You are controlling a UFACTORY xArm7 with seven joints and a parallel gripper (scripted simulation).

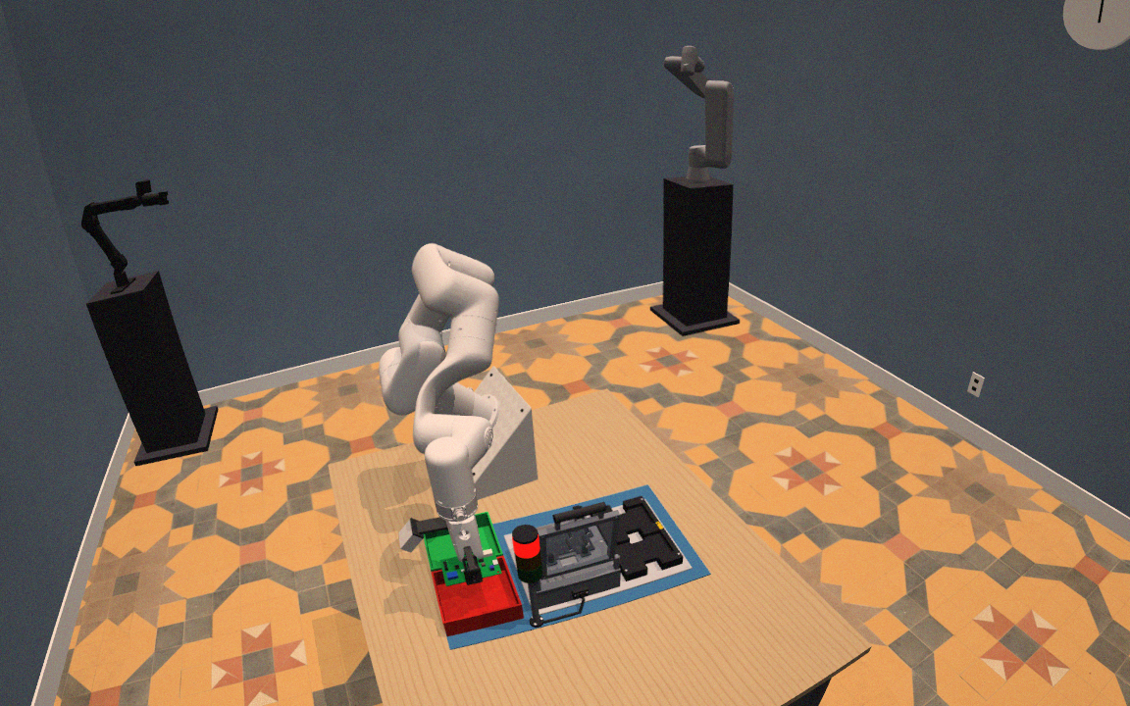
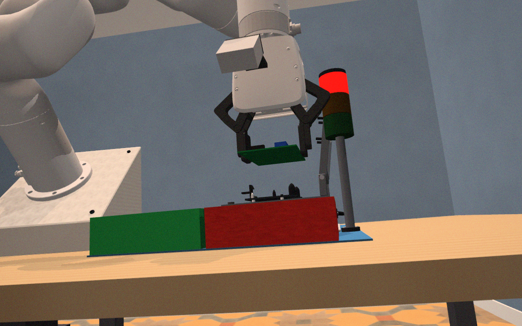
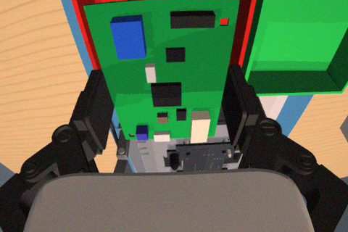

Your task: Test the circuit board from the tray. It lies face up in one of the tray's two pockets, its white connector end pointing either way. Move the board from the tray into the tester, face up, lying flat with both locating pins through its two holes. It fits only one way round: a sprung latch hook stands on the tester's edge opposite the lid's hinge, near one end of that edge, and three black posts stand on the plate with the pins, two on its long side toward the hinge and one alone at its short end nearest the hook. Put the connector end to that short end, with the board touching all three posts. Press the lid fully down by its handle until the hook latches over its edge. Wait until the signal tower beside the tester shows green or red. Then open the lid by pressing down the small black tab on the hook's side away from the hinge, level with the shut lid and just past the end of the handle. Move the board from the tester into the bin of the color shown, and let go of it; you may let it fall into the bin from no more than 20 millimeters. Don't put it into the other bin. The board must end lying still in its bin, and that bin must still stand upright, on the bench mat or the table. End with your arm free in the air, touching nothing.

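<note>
The red bin lies 110 mm below my hand. From my hand the other things lie so: tester plate: 210 mm to the left, 50 mm below, 30 mm behind; green bin: 150 mm behind, 110 mm below; green circuit board: 10 mm below.
</note>
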